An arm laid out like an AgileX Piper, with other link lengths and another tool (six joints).
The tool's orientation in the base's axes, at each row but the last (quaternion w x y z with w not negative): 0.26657 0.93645 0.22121 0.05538; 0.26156 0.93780 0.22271 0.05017; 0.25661 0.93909 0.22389 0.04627; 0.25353 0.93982 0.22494 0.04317; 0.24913 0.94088 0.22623 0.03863; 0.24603 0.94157 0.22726 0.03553; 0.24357 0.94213 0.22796 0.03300
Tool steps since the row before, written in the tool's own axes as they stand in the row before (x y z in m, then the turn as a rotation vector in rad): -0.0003 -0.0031 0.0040 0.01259 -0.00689 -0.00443; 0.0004 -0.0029 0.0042 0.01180 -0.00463 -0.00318; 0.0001 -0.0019 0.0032 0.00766 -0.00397 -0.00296; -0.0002 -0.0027 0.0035 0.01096 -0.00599 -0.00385; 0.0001 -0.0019 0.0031 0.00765 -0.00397 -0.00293; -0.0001 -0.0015 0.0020 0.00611 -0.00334 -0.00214; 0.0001 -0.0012 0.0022 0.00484 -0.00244 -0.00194
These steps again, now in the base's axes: -0.0006 0.0003 -0.0050 0.00765 0.01293 -0.00001; 0.0001 0.0004 -0.0051 0.00809 0.01026 0.00009; 0.0000 0.0000 -0.0037 0.00469 0.00782 0.00035; -0.0006 0.0004 -0.0044 0.00666 0.01125 0.00001; -0.0001 0.0001 -0.0036 0.00469 0.00780 0.00032; -0.0003 0.0002 -0.0025 0.00371 0.00627 0.00000; 0.0000 0.0000 -0.0025 0.00298 0.00491 0.00031
